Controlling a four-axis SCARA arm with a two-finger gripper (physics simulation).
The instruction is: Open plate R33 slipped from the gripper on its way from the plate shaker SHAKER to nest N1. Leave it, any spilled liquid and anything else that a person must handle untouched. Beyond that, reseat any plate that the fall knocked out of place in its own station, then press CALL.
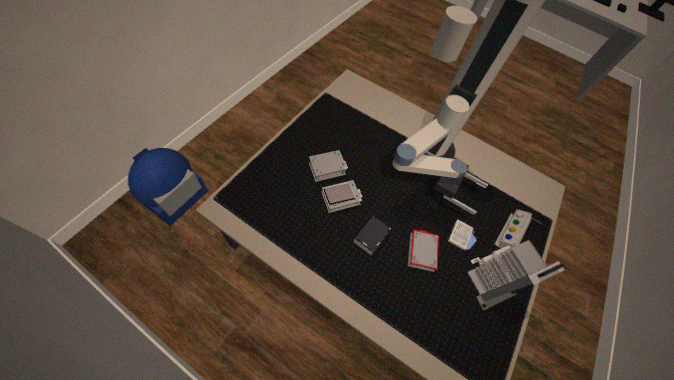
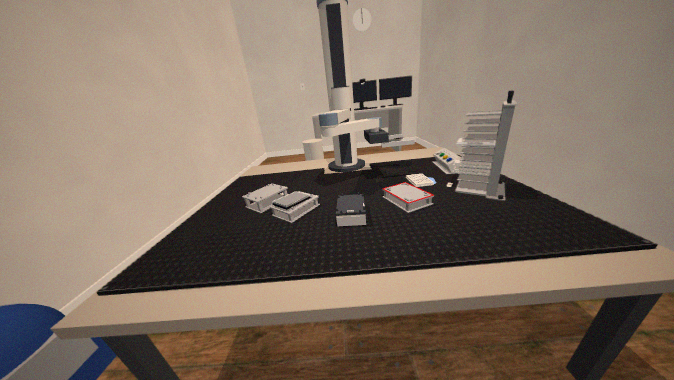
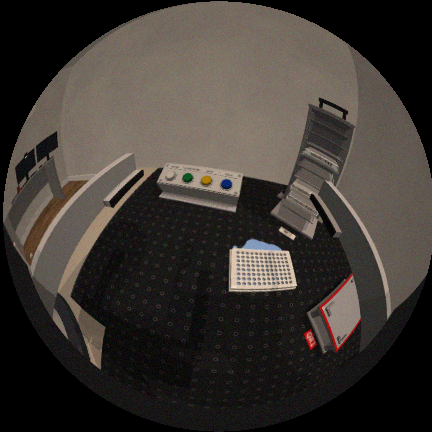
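Where they show: gripper, between the fingertips: point(image 1: 481, 199) point(image 2: 408, 138) point(image 3: 230, 168); arm's base, origin of its link: point(image 1: 432, 148) point(image 2: 346, 165).
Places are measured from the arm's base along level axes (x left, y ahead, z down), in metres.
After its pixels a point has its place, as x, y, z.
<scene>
Open plate R33 point(image 1: 461, 234) @[0.335, 0.420, -0.025] point(image 2: 419, 180) @[0.329, 0.439, -0.026] point(image 3: 262, 270) @[0.331, 0.416, -0.022], cream with many wells, lies on the black mat. Blue liquid point(image 1: 471, 243) @[0.396, 0.428, -0.016] point(image 2: 432, 180) point(image 3: 262, 245) @[0.397, 0.424, -0.013] shows along one side of it. The shaker point(image 1: 372, 232) @[-0.019, 0.685, -0.068] point(image 2: 351, 204) @[-0.012, 0.698, -0.068] is a dark-topped block. A plate with a pinkish top and dark rim point(image 1: 341, 193) @[-0.238, 0.607, -0.075] point(image 2: 291, 200) @[-0.242, 0.636, -0.078] sits on a grey nest; I cannot tell if it is level. Another grey nest point(image 1: 327, 162) @[-0.394, 0.498, -0.069] point(image 2: 266, 192) @[-0.382, 0.507, -0.069] stands beside it. The button panel point(image 1: 514, 229) @[0.529, 0.280, -0.085] point(image 2: 446, 161) @[0.507, 0.335, -0.072] point(image 3: 200, 189) @[0.506, 0.268, -0.060] has white, green, yellow and blue buttons. My gripper point(image 1: 480, 198) @[0.305, 0.328, -0.207] point(image 2: 407, 140) @[0.305, 0.328, -0.207] point(image 3: 230, 168) @[0.305, 0.328, -0.207] is open and empty, raised above the mat.
The red-rimmed station QR1 point(image 1: 424, 250) @[0.215, 0.614, -0.053] point(image 2: 407, 195) @[0.207, 0.640, -0.053] point(image 3: 344, 314) @[0.204, 0.581, -0.053] stands between shaker and R33. A tall rack point(image 1: 530, 256) @[0.519, 0.538, -0.316] point(image 2: 500, 155) @[0.532, 0.644, -0.178] point(image 3: 292, 215) @[0.510, 0.529, -0.021] holding plates stands near the panel, with a small pale tag point(image 2: 449, 184) @[0.445, 0.494, -0.015] point(image 3: 287, 233) @[0.441, 0.496, -0.015] by its base.
</scene>
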